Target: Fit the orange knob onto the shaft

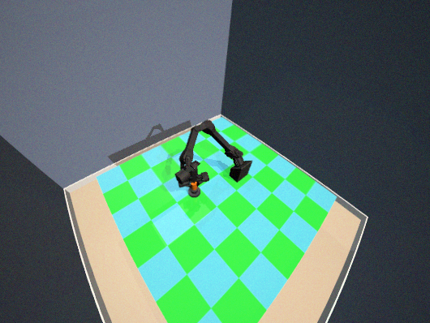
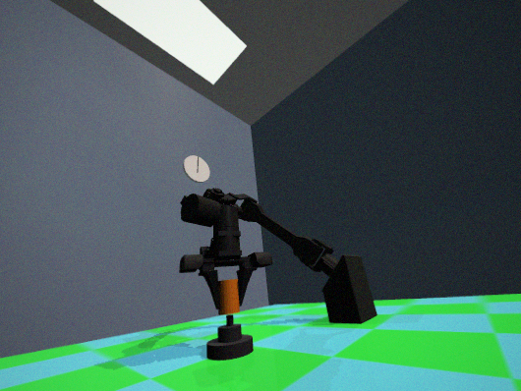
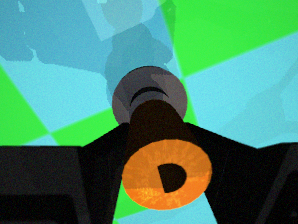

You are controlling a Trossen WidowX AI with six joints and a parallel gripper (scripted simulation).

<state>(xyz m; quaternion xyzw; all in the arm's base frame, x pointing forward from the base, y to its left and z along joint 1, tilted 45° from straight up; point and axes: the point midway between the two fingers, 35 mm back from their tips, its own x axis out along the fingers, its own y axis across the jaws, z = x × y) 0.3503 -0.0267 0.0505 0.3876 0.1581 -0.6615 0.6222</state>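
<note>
My gripper tip is now 2 cm below the orange knob. From my gripper tip the other things lie so: pedestal (4 cm below).
</note>
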